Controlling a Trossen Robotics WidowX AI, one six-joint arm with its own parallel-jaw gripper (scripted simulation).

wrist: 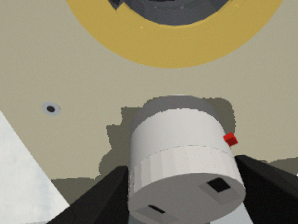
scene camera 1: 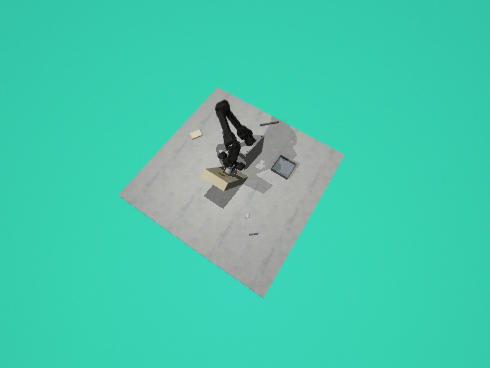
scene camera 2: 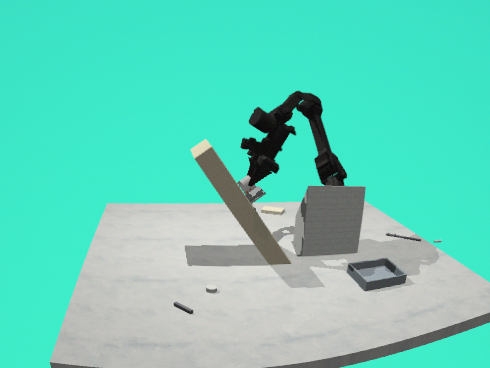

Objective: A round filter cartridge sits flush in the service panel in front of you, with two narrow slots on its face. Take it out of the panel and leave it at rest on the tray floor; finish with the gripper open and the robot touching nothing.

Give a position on a tan service panel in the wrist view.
79, 79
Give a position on a white filter cartridge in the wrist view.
At 179, 157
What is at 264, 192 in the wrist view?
My gripper.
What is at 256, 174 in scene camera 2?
My gripper.
